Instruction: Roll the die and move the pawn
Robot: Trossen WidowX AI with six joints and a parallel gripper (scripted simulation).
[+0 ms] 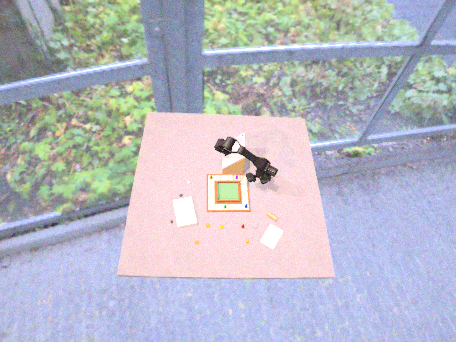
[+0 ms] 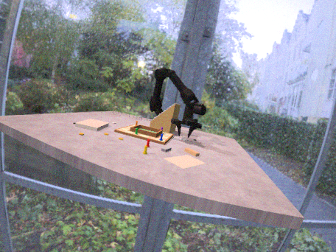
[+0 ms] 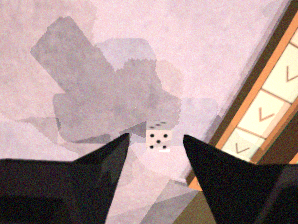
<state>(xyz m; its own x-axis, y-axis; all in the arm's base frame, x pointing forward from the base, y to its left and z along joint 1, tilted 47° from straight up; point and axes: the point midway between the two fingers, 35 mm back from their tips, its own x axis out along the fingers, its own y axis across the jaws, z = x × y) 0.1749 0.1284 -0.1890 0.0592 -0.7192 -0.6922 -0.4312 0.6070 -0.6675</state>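
My gripper tip is now 10 mm above the white die. Also, from my gripper tip: blue pawn 210 mm ahead, 80 mm to the right, 10 mm above; then green pawn 220 mm ahead, 210 mm to the right, 10 mm above; then purple pawn 150 mm to the right, 10 mm behind, 10 mm above.
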